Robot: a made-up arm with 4 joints.
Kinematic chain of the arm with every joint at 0, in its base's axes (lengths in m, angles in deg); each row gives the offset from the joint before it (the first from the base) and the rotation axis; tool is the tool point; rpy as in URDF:
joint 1: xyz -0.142 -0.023 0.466 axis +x
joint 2: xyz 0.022 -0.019 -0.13 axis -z
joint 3: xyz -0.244 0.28 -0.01 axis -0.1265 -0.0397 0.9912
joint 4: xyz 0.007 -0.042 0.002 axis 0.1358 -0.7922 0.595
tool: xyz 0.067 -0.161 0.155 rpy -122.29 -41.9 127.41
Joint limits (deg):
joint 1: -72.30..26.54
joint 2: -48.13..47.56
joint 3: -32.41..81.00
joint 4: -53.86..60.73
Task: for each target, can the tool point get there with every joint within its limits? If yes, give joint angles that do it. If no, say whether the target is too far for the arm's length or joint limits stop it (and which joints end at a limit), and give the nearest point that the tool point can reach.
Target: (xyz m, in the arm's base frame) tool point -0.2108 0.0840 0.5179
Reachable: yes | joints 17.55 22.06 9.43 -8.03
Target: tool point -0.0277 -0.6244 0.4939
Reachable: no: joint limits stop it (at a limit: joint 2, joint 3, joint 4) | nearest point -0.3445 -0.2402 0.4761 | short by 0.498 m
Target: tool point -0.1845 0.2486 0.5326
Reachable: yes | joints 7.04 -4.66 71.06 -15.74
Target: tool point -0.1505 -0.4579 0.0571
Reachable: no: joint limits stop it (at a limit: joint 1, joint 2, joint 3, joint 4) | nearest point -0.3445 -0.2002 0.3400 | short by 0.429 m
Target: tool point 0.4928 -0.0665 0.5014
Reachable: no: joint limits stop it (at a limit: joint 1, joint 2, joint 4) | nearest point 0.1088 0.1746 0.5788 | short by 0.460 m
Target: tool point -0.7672 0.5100 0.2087
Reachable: no: too far | nearest point -0.3706 0.1727 0.3715 | short by 0.546 m
